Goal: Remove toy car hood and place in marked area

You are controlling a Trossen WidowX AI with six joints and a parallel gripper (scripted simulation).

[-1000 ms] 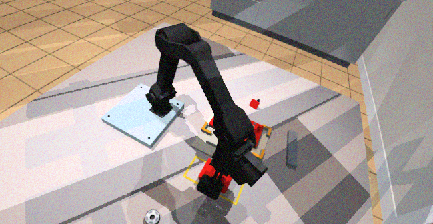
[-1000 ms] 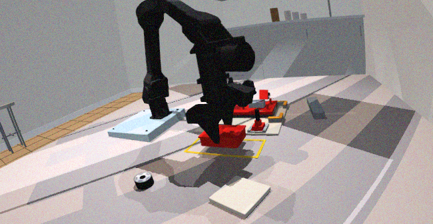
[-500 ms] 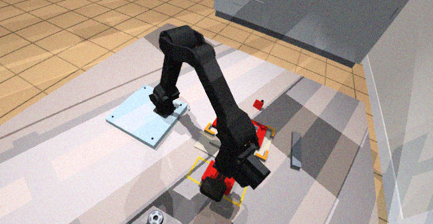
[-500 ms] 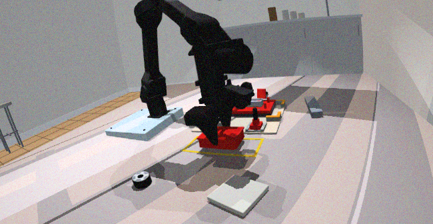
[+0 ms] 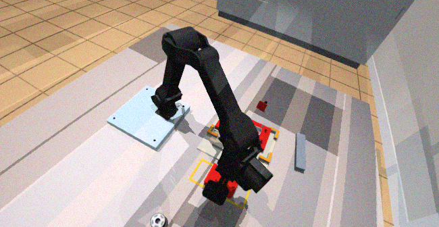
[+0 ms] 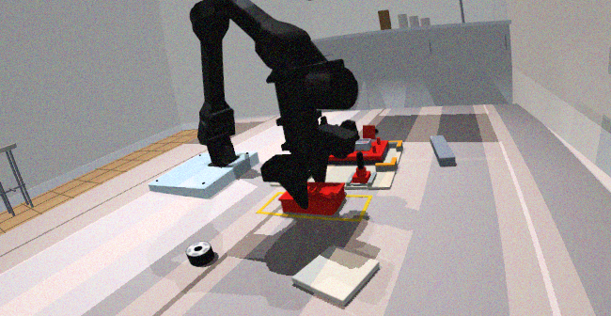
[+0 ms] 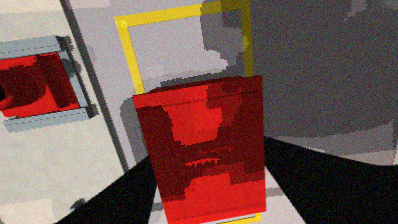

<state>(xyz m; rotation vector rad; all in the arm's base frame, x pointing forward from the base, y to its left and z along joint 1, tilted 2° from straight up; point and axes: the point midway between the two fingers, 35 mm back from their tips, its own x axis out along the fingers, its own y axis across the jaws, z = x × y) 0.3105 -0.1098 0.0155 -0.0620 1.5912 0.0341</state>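
Now: gripper tip right at the red hood. Also, from my gripper tip: white slab (16 cm to the right, 11 cm ahead, 1 cm below); then wheel (19 cm to the right, 9 cm behind, 1 cm below).
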